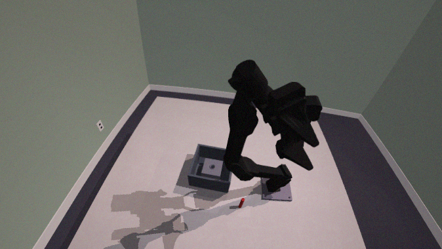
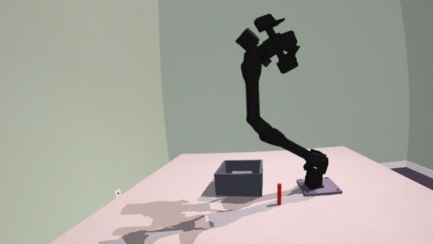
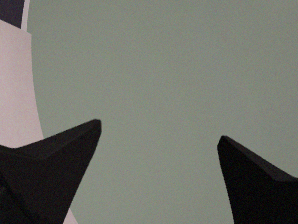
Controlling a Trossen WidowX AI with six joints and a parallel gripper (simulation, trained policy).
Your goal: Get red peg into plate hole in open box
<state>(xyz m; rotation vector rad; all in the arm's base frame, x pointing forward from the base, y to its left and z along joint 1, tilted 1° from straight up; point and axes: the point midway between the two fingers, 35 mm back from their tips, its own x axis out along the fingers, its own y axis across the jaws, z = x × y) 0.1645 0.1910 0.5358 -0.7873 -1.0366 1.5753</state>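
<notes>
The red peg is 51 cm below my gripper tip, 13 cm to the right of it and 2 cm ahead of it. The rest, counted from my gripper tip: grey plate (50 cm below, 31 cm to the right, 15 cm ahead); dark grey box (52 cm below, 31 cm to the right, 15 cm ahead).
</notes>
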